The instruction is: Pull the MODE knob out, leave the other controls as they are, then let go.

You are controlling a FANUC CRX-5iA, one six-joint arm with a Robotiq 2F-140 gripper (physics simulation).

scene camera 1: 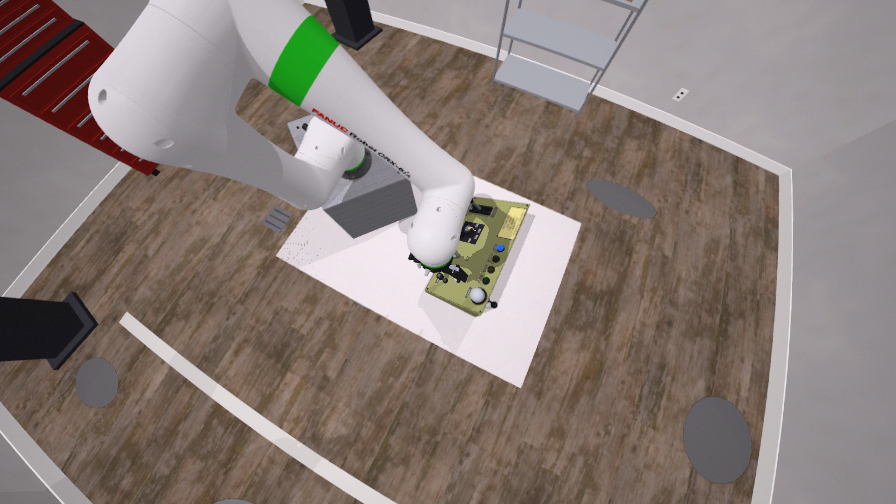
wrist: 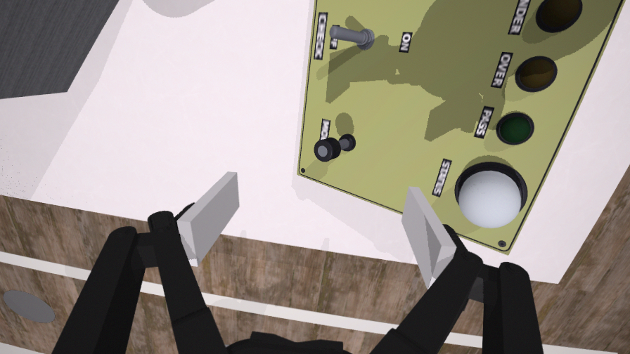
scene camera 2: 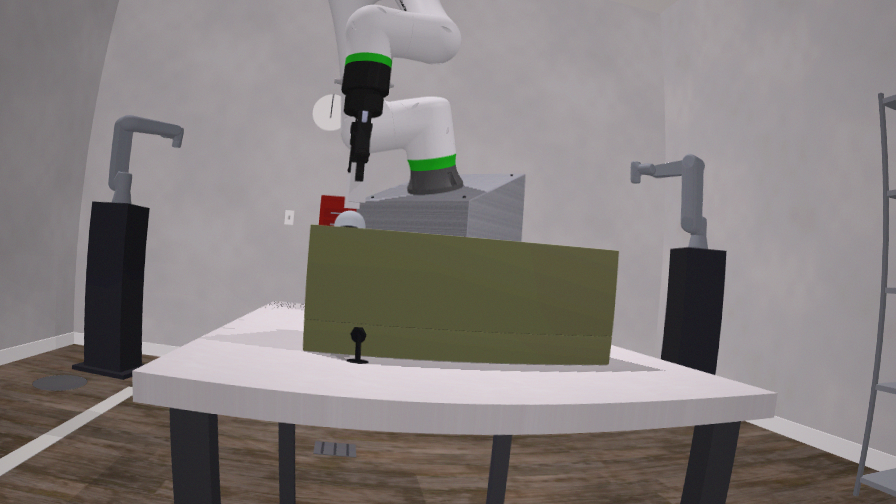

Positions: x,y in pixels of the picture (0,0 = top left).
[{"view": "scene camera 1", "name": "olive control panel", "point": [482,257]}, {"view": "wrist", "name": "my gripper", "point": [320,197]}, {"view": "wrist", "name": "olive control panel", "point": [473,109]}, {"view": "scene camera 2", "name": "my gripper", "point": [354,205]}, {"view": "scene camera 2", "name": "olive control panel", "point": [379,293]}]
